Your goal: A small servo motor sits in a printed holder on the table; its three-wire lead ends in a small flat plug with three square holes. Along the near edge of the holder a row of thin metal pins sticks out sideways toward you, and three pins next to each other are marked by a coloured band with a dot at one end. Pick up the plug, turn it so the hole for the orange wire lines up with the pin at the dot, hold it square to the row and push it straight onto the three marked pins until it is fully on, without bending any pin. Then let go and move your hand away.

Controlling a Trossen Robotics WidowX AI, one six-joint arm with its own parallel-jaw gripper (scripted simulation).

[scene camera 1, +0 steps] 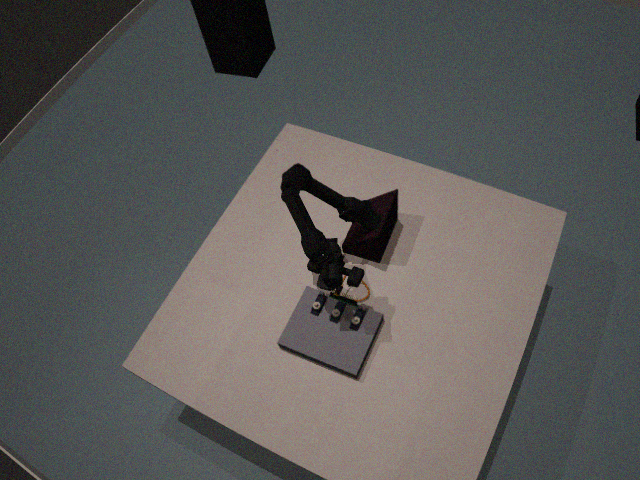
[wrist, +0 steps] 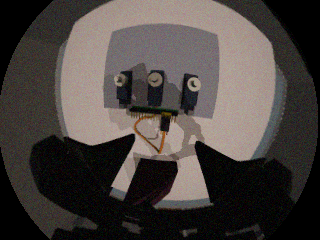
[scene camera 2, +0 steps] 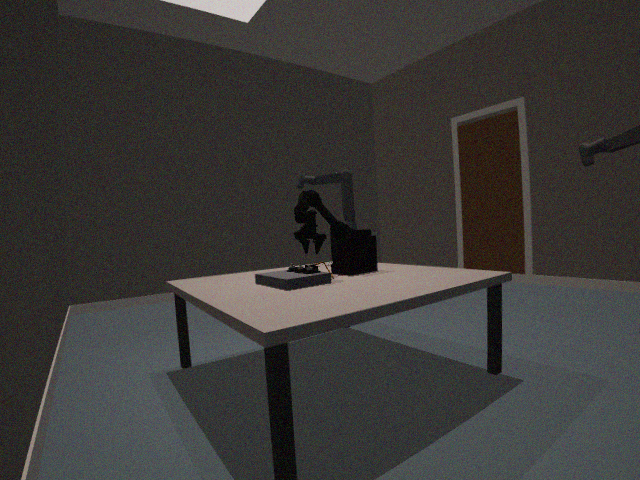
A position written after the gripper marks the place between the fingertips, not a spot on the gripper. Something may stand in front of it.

Note:
The gripper (wrist: 165, 140) is open, holding nothing. Also in view: a grey printed holder (scene camera 1: 334, 345).
The grey printed holder is seen too in the wrist view (wrist: 176, 49).

